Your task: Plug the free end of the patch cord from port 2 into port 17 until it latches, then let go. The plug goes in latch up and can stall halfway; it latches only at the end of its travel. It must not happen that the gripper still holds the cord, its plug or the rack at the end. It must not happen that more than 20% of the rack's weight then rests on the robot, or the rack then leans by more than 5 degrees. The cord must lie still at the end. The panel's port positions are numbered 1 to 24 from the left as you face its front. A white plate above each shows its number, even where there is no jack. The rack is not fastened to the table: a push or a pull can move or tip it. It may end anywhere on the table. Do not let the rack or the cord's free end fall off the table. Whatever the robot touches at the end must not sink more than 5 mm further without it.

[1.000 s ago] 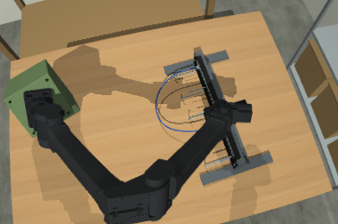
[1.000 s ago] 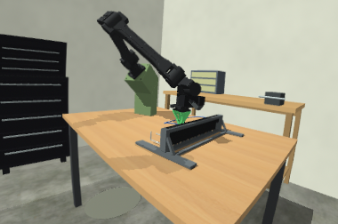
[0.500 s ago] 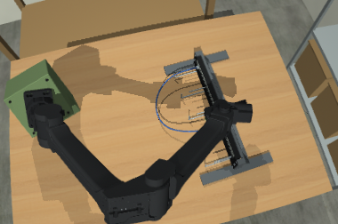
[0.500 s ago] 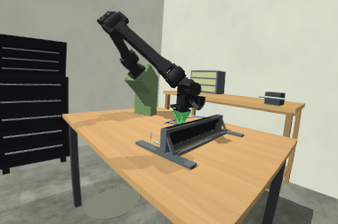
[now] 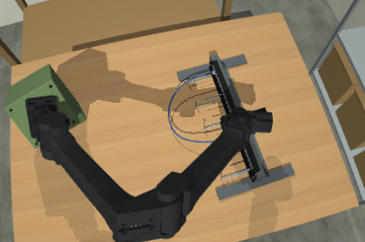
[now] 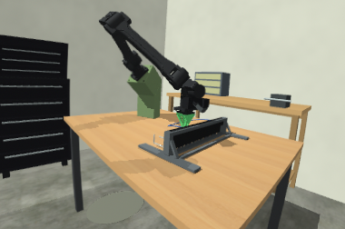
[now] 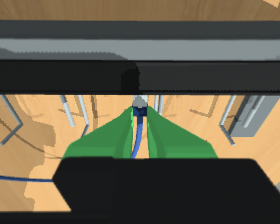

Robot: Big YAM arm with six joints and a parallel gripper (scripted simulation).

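My hand is 20 mm short of the plug.
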